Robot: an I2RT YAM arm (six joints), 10 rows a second.
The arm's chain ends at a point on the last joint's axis. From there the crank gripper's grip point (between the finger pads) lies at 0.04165 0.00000 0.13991 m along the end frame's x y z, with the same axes.
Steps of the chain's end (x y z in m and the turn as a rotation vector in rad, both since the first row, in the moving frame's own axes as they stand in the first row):
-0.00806 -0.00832 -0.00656 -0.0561 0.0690 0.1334
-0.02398 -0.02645 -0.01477 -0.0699 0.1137 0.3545
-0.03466 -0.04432 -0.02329 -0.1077 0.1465 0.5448
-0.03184 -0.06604 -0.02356 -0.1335 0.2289 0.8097
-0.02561 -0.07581 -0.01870 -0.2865 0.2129 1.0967
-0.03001 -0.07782 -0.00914 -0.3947 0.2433 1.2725
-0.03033 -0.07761 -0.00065 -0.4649 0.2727 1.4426
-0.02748 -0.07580 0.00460 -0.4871 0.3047 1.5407
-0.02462 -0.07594 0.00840 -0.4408 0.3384 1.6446
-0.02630 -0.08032 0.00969 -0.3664 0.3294 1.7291
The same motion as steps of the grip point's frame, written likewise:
0.00056 0.00559 -0.01013 -0.0561 0.0690 0.1334
-0.01301 0.00013 -0.02113 -0.0699 0.1137 0.3545
-0.02571 -0.00349 -0.03250 -0.1077 0.1465 0.5448
-0.02454 -0.00815 -0.03872 -0.1335 0.2289 0.8097
-0.04489 0.00563 -0.03955 -0.2865 0.2129 1.0967
-0.06547 0.01705 -0.03828 -0.3947 0.2433 1.2725
-0.08060 0.02394 -0.03605 -0.4649 0.2727 1.4426
-0.08410 0.02807 -0.03384 -0.4871 0.3047 1.5407
-0.08228 0.02571 -0.02797 -0.4408 0.3384 1.6446
-0.08383 0.01478 -0.02062 -0.3664 0.3294 1.7291

